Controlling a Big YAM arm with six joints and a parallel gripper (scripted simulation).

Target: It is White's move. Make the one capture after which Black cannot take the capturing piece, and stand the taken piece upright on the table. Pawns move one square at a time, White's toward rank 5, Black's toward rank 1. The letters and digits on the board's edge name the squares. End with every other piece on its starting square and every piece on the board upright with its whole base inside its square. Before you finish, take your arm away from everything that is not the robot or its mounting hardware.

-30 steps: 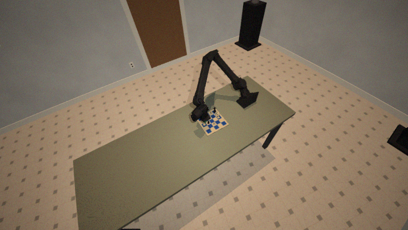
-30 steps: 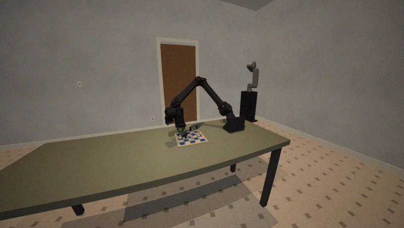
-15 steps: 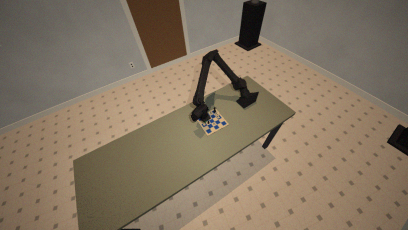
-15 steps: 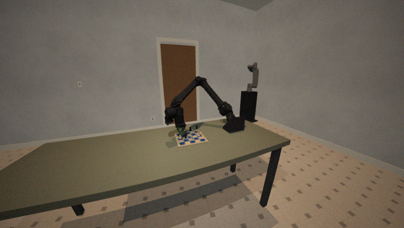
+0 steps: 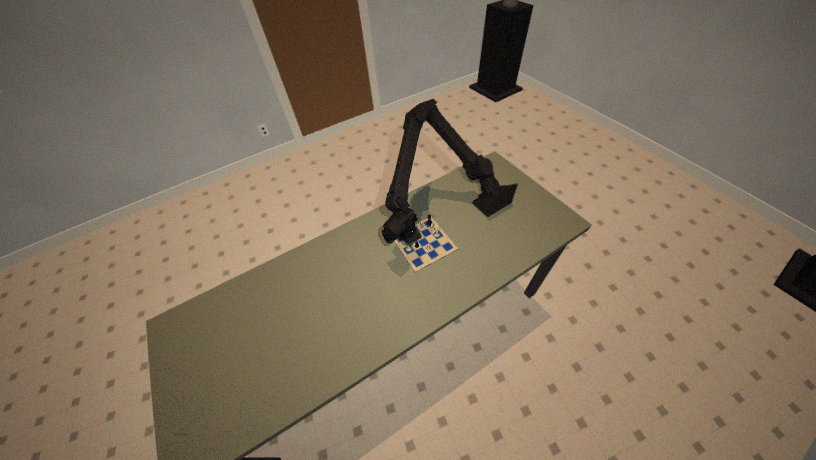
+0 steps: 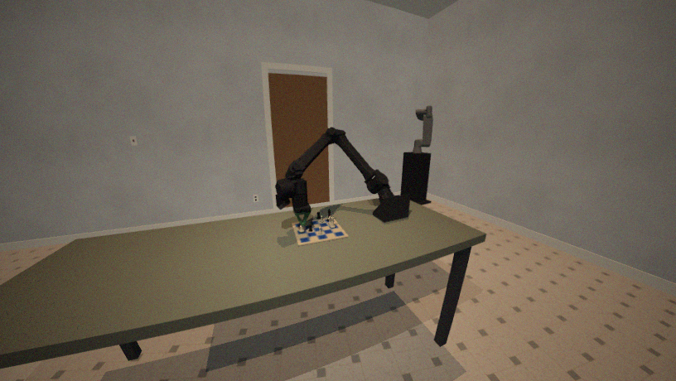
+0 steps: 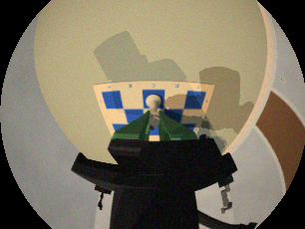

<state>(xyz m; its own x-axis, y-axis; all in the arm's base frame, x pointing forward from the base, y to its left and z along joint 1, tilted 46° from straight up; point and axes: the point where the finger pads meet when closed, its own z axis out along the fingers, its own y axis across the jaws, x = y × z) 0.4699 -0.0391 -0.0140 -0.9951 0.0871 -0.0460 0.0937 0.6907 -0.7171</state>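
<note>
Right now my hand is 1 cm short of the white chess piece and 1 cm above it. From my hand the other things lie so: blue-and-cream chessboard: 7 cm behind, 1 cm to the left, 4 cm below.
</note>
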